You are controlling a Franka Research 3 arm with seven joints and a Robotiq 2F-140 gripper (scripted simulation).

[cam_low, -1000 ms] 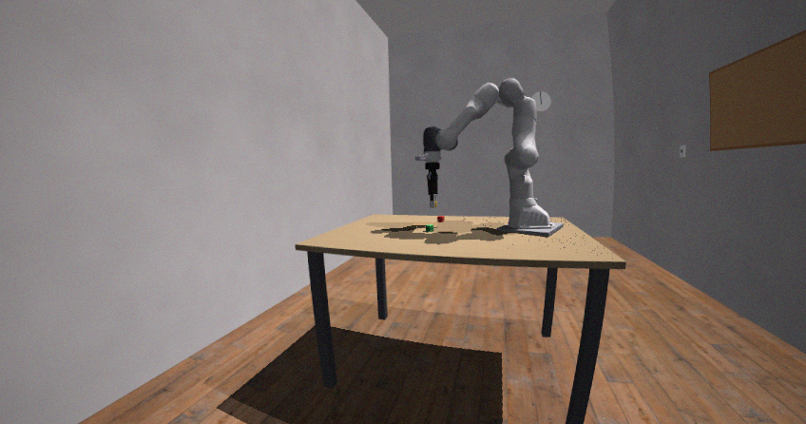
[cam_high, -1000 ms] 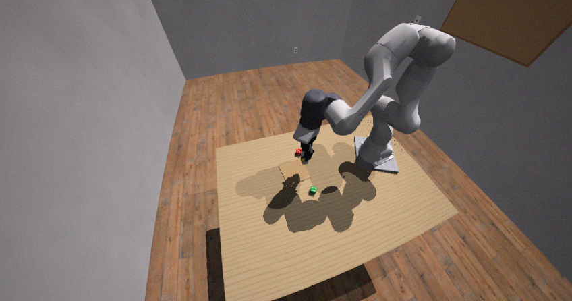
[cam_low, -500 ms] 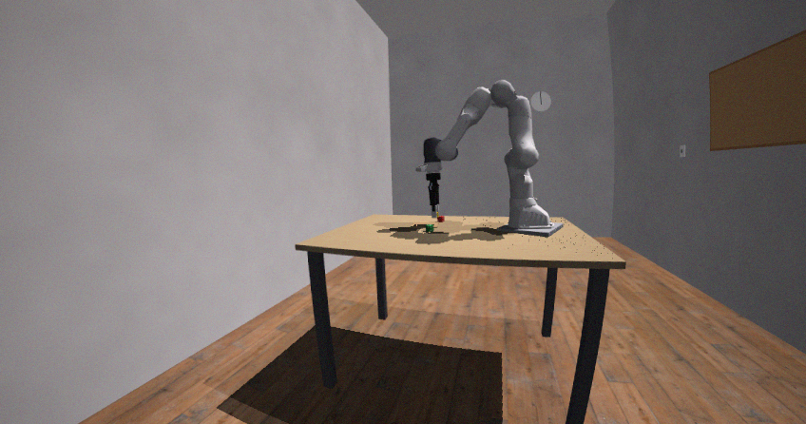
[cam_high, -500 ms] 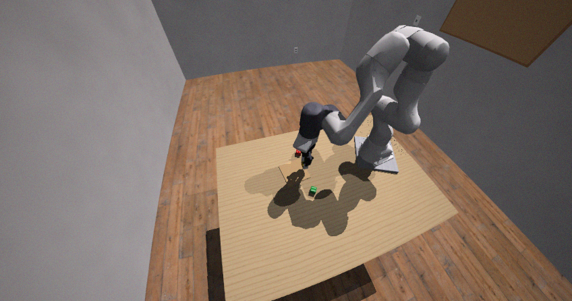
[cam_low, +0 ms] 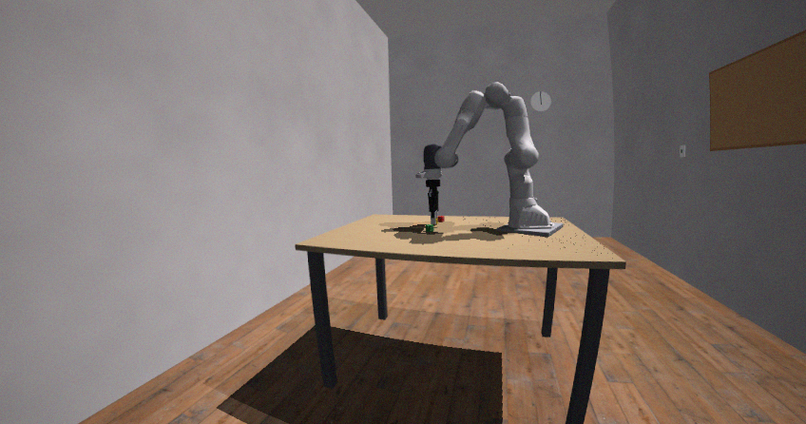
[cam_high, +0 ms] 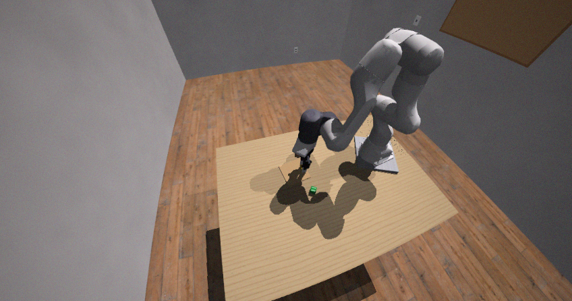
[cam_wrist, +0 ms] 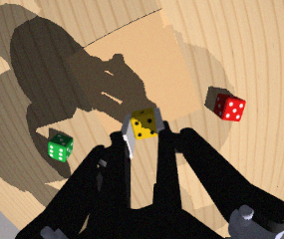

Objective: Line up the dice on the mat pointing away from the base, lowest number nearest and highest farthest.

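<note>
The tan mat is 50 mm ahead of my hand and 40 mm below it. Also, from my hand: yellow die 20 mm below; then green die 20 mm behind, 140 mm to the left, 30 mm below; then red die 120 mm to the right, 30 mm below.
</note>
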